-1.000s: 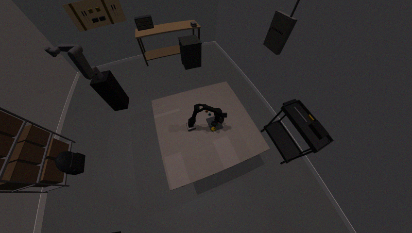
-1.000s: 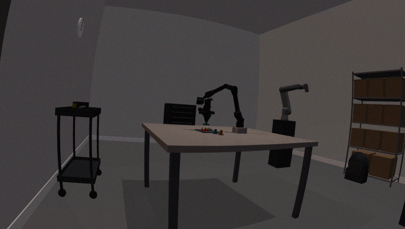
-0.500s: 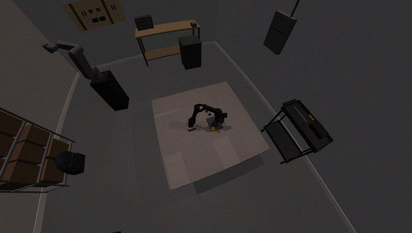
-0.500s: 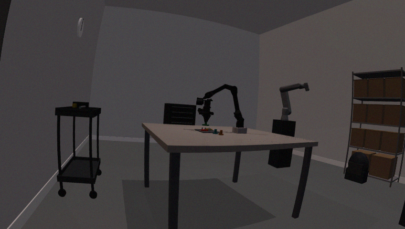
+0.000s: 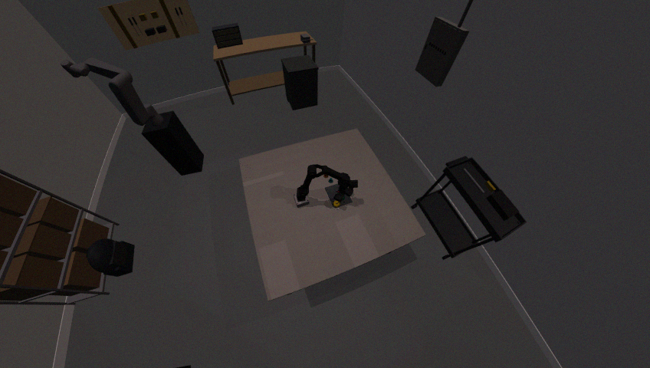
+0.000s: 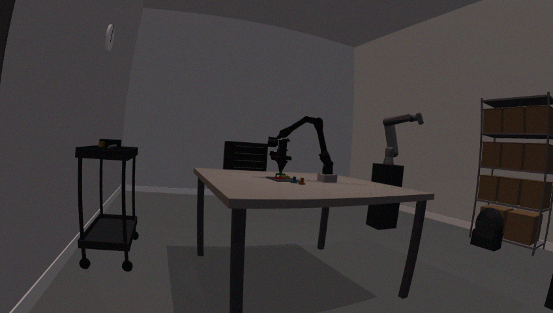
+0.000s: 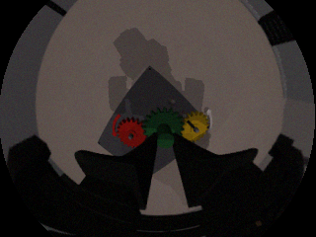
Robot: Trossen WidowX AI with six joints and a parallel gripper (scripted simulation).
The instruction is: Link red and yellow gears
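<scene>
The grey board is 1 cm behind my gripper tip, 4 cm to the left of it and 5 cm below it. From my gripper tip the other things lie so: yellow gear 5 cm behind, 4 cm to the right, 4 cm below; red gear 2 cm ahead, 6 cm to the left, 4 cm below; green gear 1 cm below.
</scene>
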